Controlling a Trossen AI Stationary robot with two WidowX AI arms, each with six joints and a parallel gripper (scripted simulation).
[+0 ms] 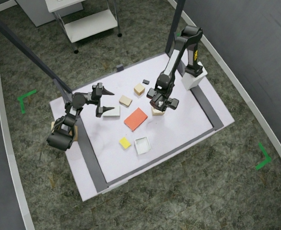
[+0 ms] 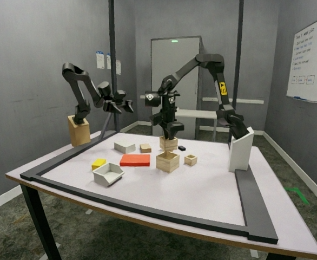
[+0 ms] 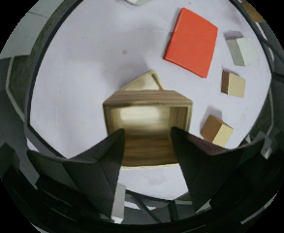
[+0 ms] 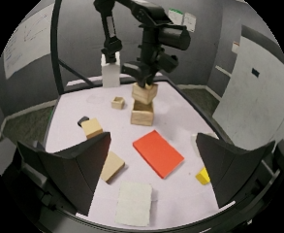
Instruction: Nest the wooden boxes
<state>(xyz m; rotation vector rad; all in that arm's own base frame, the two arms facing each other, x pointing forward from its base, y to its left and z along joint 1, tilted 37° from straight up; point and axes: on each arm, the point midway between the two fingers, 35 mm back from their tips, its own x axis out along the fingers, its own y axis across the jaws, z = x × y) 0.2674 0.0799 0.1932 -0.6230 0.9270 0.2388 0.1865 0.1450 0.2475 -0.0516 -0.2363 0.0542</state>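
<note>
Right now my left hand is 60 mm above the mid-sized wooden box. From my left hand the other things lie so: biggest wooden box (150 mm below); then flat red block (170 mm to the right, 160 mm below); then small wooden box (80 mm behind, 100 mm to the left, 160 mm below).
</note>
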